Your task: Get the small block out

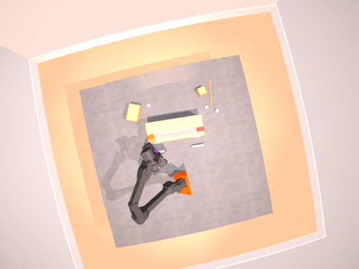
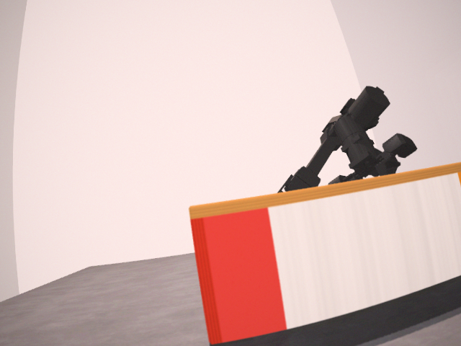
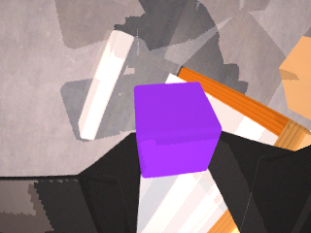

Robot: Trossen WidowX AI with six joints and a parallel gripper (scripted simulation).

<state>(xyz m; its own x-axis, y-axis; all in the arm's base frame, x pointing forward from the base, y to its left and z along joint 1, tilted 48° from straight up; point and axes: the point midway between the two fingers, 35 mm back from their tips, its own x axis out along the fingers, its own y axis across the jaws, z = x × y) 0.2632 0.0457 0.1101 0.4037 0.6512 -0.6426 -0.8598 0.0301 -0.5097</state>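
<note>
Right now my gripper tip is 1 cm to the right of the purple block, 1 cm below it and 1 cm past it. Round my gripper tip: thin orange stick: 50 cm to the right, 28 cm ahead, 8 cm below; clear-fronted box: 16 cm to the right, 6 cm ahead, 2 cm below.
</note>
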